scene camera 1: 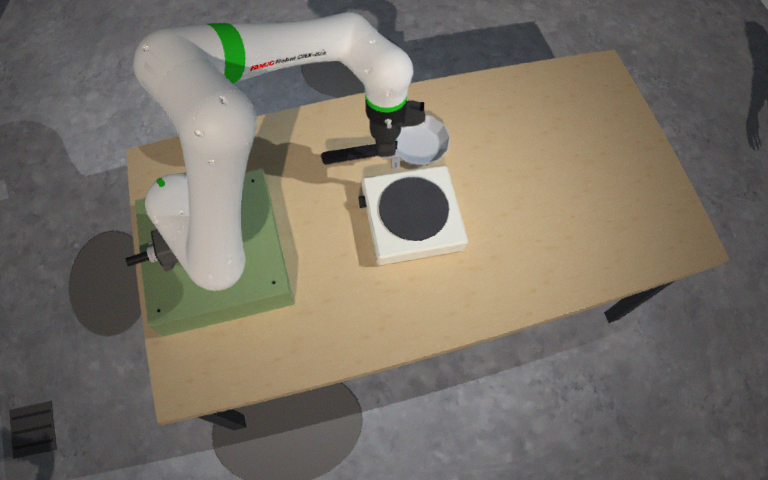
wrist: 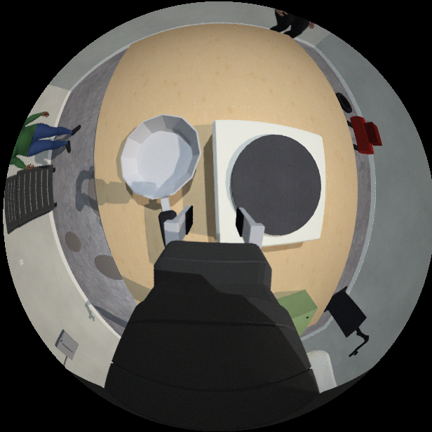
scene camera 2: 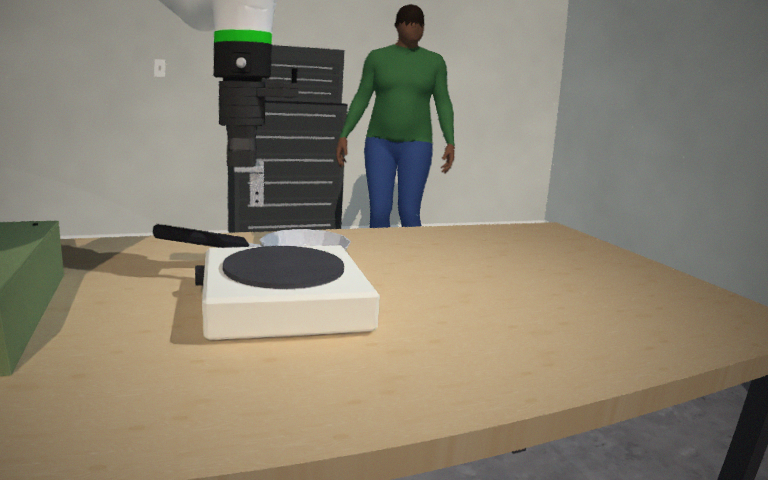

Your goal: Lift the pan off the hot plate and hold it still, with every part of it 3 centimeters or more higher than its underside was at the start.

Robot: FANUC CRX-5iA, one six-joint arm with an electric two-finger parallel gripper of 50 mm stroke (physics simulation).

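Places are measured from the arm's base along level axes (x ahead, y left, z up), in centimetres.
Where they show: gripper, fingertip midpoint: [scene camera 1: 394,157] [scene camera 2: 257,202].
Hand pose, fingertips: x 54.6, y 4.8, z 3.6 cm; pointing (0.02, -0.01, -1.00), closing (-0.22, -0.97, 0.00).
Note:
Each offset is from my fingertips to the top centre of the thing. "*": to the spot under its first point. Level surfaces: height alone.
The pan's light grey bowl [scene camera 1: 423,143] [scene camera 2: 304,237] [wrist: 161,156] rests on the table, off the hot plate and just behind it in the second scene view. Its black handle {dy +9.5, dx -8.5, dz -5.5 cm} [scene camera 1: 348,153] [scene camera 2: 201,234] points left towards the robot base; the wrist view shows a short part of it behind one finger. The white hot plate {dy -12.3, dx +0.7, dz -6.8 cm} [scene camera 1: 420,250] [scene camera 2: 291,316] [wrist: 219,150] has a bare dark disc {* dy -12.7, dx +1.4, dz -6.8 cm} [scene camera 1: 414,208] [scene camera 2: 283,266] [wrist: 276,184]. My gripper [scene camera 1: 393,155] [scene camera 2: 256,196] [wrist: 214,215] is open and empty, above the level of the handle. One finger is hidden in the scene views.
The green base block [scene camera 1: 271,249] [scene camera 2: 25,288] [wrist: 300,306] stands on the table {dz -14.1 cm} [scene camera 1: 543,169] [scene camera 2: 509,339] [wrist: 240,75] at the left. The hot plate's black knob {dy -4.6, dx -10.3, dz -9.0 cm} [scene camera 1: 362,202] [scene camera 2: 199,275] sticks out on its left side. A dark drawer cabinet [scene camera 2: 305,135] and a person [scene camera 2: 400,96] stand beyond the table.

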